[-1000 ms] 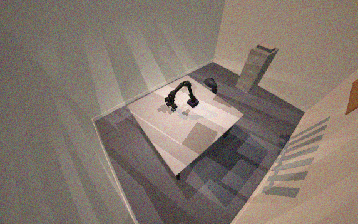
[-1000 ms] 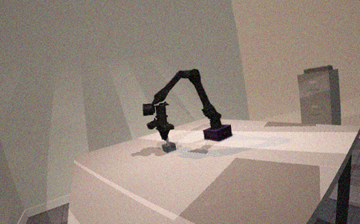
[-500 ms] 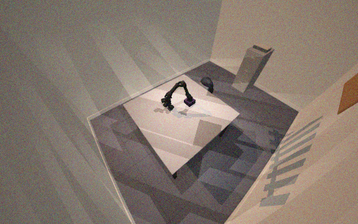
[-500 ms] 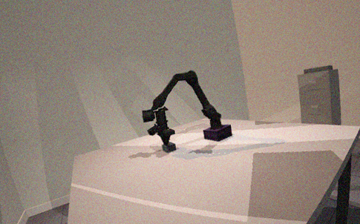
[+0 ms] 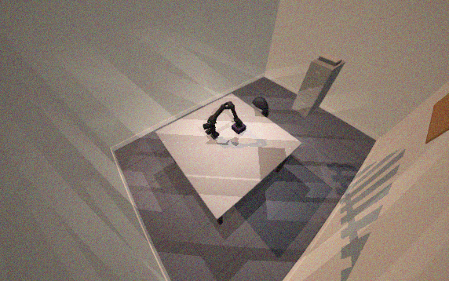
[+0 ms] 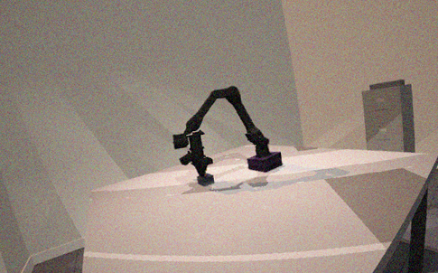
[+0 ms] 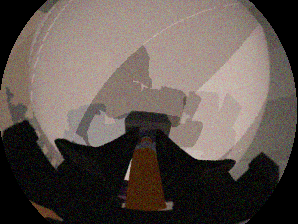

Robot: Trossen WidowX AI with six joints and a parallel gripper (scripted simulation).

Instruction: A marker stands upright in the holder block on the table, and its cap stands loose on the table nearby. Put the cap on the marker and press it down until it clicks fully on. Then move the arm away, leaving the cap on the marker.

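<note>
Right now the dark holder block is 20 mm below my gripper tip and 20 mm behind it. Round my gripper tip: orange cap (50 mm above, 20 mm behind).
</note>
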